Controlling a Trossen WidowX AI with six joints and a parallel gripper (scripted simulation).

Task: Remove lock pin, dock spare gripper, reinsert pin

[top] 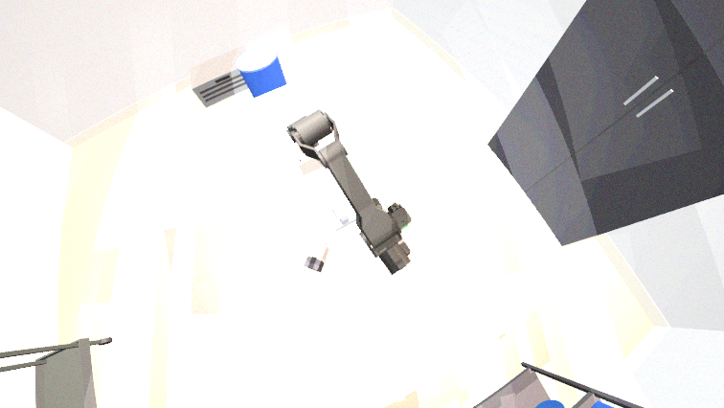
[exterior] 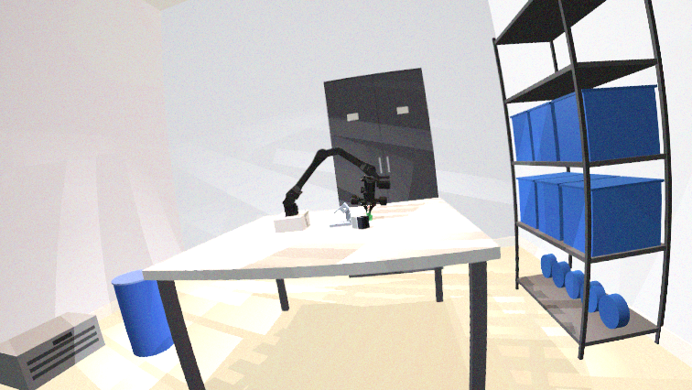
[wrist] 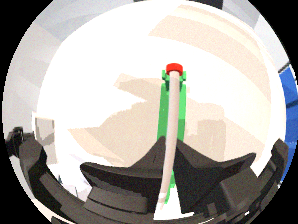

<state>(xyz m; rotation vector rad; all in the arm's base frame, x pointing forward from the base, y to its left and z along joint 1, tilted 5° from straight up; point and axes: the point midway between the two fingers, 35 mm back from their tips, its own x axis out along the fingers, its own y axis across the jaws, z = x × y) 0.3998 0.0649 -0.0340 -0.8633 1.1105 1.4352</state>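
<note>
Right now the translucent green bar is right at my gripper tip. Round my gripper tip: spare gripper (230 mm to the right, 50 mm behind); then mount (130 mm behind, 100 mm to the right, 30 mm above).
</note>
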